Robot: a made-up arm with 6 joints.
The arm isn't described. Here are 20 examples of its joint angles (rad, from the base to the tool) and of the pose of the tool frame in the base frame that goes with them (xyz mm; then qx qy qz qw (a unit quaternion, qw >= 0)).
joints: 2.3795 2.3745 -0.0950 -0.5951 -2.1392 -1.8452
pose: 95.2 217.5 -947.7 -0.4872 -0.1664 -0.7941 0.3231
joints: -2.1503 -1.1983 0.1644 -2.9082 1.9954 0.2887
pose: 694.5 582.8 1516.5 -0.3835 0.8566 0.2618 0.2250
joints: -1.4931 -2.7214 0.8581 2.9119 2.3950 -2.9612
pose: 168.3 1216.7 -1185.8 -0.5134 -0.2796 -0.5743 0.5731
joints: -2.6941 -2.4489 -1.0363 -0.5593 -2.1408 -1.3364
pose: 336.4 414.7 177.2 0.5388 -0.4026 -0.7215 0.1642
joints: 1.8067 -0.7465 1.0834 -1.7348 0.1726 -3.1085
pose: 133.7 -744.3 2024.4 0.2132 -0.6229 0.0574 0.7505
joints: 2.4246 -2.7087 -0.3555 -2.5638 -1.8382 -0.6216
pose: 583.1 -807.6 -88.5 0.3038 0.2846 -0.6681 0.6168
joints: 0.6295 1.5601 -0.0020 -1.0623 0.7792 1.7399
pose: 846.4 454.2 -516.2 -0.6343 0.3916 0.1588 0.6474
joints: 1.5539 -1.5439 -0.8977 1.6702 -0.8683 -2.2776
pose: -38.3 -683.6 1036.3 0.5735 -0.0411 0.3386 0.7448
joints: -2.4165 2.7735 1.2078 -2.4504 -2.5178 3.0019
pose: -54.8 -325.8 -1628.3 -0.3074 -0.3430 -0.6525 0.6018
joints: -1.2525 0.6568 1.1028 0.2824 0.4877 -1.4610
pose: 201.8 -1438.9 1652.2 0.1997 -0.5517 -0.1983 0.7852
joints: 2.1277 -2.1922 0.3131 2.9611 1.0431 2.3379
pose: 646.8 -1540.1 58.4 0.6375 -0.0415 0.7685 0.0364
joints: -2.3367 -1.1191 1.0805 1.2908 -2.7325 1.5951
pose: 1162.5 1316.0 1323.2 0.2953 0.3688 -0.8483 0.2392
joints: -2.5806 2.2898 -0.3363 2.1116 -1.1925 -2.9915
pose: -168.4 -269.6 -1087.7 -0.5226 -0.3715 0.7333 0.2262
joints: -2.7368 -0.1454 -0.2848 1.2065 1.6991 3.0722
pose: -661.3 -179.0 1597.7 0.5813 -0.4903 -0.2037 0.6166
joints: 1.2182 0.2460 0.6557 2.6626 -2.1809 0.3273
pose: 118.3 1013.6 1881.1 -0.4247 0.1104 -0.6718 0.5967
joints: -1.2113 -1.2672 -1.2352 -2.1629 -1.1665 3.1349
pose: 36.3 330.6 451.1 -0.6068 -0.1843 -0.2067 0.7450
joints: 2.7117 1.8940 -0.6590 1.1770 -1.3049 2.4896
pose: -477.6 332.6 -742.6 -0.0846 -0.1166 0.3286 0.9334
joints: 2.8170 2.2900 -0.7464 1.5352 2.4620 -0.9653
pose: -89.9 40.3 -835.7 0.1562 -0.9260 -0.3321 0.0881
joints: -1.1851 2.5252 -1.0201 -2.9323 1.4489 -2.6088
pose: 224.4 147.5 -292.6 -0.4405 -0.3696 -0.6389 0.5110
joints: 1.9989 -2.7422 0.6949 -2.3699 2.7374 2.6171
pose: 364.1 -1262.9 -851.2 0.5807 0.3264 0.6590 0.3492
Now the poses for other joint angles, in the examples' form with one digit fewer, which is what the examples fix.
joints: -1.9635 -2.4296 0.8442 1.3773 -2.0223 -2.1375
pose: 546 1453 -968 0.054 -0.948 0.297 0.104
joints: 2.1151 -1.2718 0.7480 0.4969 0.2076 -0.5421
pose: 1031 -1246 1328 0.760 -0.464 0.417 0.182
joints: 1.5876 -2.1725 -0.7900 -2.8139 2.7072 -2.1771
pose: -243 -738 419 -0.638 0.214 0.623 0.399
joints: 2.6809 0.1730 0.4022 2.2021 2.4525 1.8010
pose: -926 282 1856 -0.802 0.523 0.205 0.203
